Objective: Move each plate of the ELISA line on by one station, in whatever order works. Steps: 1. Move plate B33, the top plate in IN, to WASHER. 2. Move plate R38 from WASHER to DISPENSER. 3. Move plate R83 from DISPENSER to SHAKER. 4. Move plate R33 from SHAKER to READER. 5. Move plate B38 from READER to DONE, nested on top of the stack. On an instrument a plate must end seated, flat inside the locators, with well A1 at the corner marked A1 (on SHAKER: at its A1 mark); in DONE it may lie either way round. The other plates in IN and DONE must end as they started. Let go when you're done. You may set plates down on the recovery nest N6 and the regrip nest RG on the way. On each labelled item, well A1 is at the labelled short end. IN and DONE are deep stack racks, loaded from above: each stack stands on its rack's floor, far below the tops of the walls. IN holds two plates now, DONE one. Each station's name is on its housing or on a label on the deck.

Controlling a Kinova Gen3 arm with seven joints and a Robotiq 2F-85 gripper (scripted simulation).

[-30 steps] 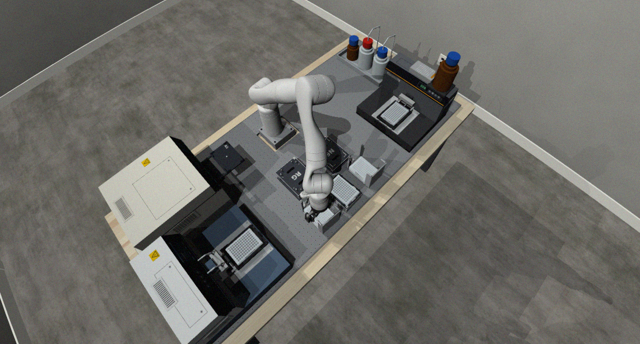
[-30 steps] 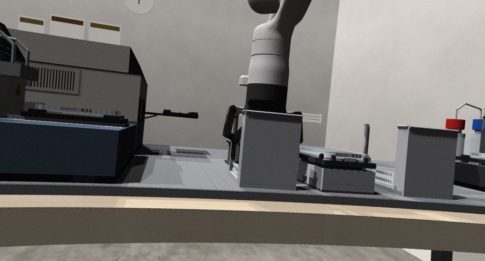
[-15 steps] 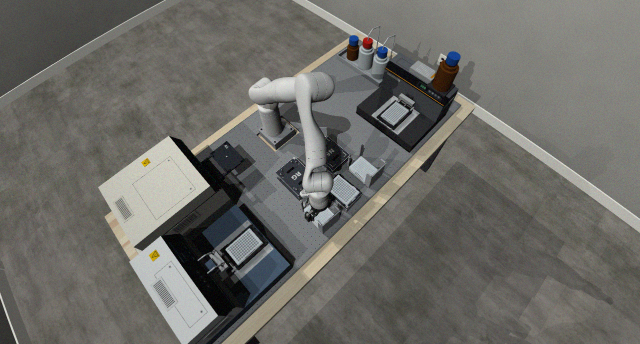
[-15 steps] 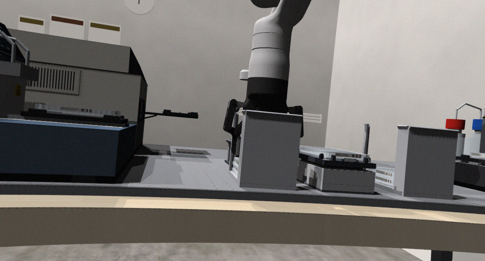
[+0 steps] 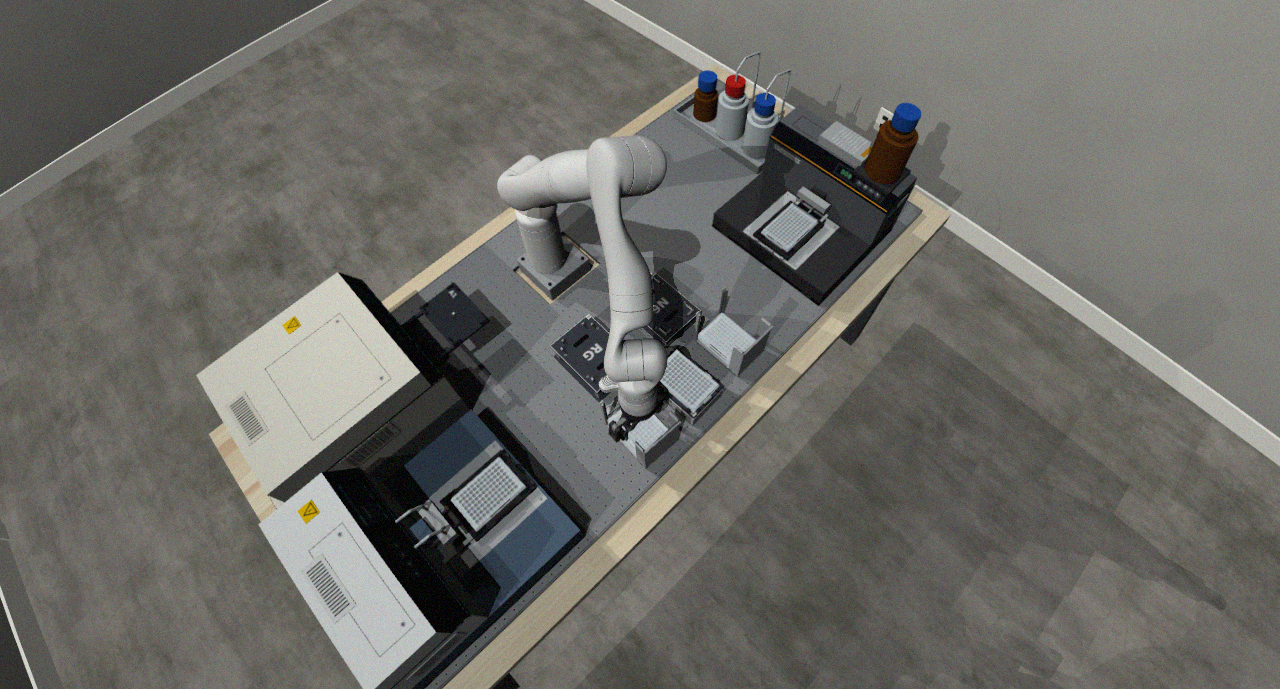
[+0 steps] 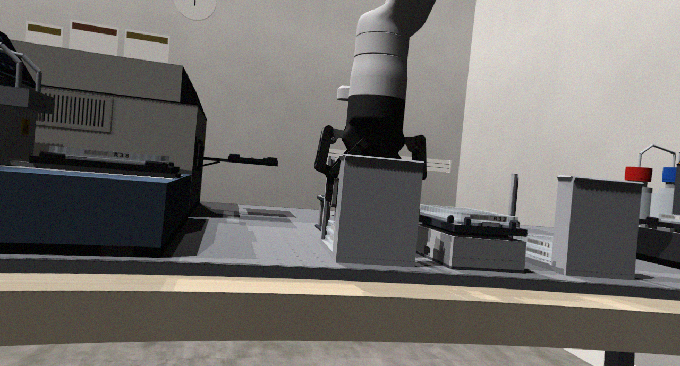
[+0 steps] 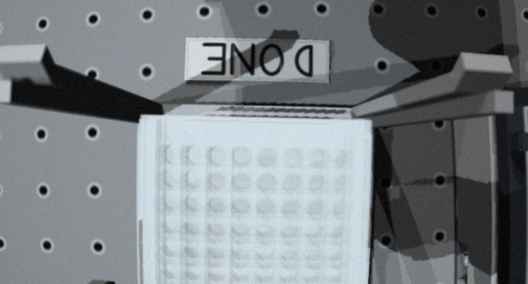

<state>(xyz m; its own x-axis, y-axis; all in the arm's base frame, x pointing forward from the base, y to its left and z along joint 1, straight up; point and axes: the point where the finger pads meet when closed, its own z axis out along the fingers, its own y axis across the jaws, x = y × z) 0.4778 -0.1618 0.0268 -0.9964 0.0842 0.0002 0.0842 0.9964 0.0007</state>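
Now: hand 40 mm above the plate B38. From my hand the other things lie so: plate R33: 140 mm to the left; RG nest: 200 mm behind, 50 mm to the left, 10 mm below; plate B33: 300 mm to the left, 40 mm below.
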